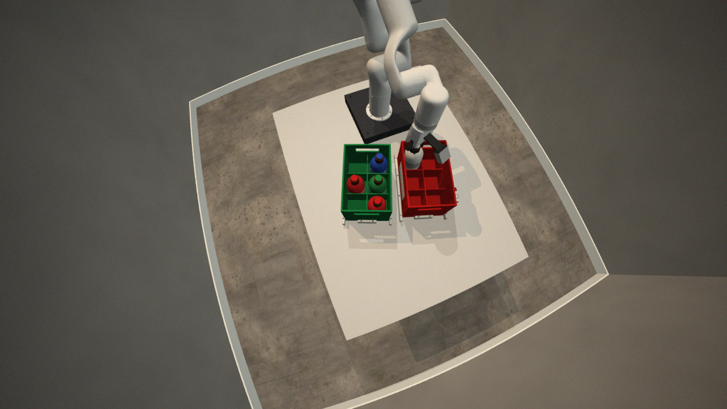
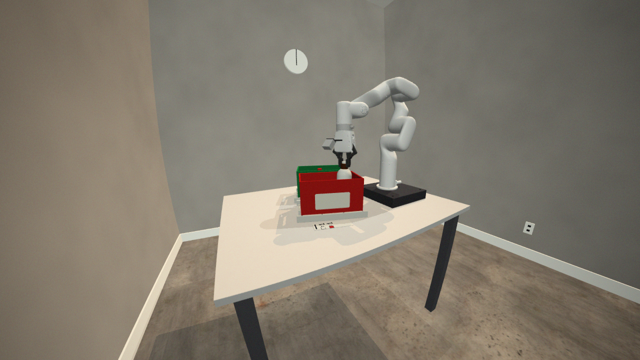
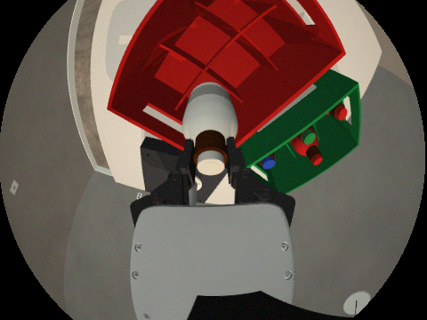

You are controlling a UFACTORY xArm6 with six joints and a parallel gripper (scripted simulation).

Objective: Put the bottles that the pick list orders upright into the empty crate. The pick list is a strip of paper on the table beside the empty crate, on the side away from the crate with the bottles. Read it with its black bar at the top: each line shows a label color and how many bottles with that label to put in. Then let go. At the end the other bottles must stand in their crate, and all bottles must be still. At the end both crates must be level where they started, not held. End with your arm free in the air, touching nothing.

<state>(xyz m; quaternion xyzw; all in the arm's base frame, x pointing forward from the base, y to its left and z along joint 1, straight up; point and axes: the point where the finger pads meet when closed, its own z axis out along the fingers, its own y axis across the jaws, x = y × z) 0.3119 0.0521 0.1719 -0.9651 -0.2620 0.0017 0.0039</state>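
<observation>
The white bottle lies 70 mm below my hand. From my hand the other things lie so: green bottle 160 mm to the right, 140 mm below, 70 mm ahead; then red crate 140 mm below, 90 mm ahead, 30 mm to the left; then blue bottle 140 mm below, 130 mm to the right, 20 mm behind.
</observation>
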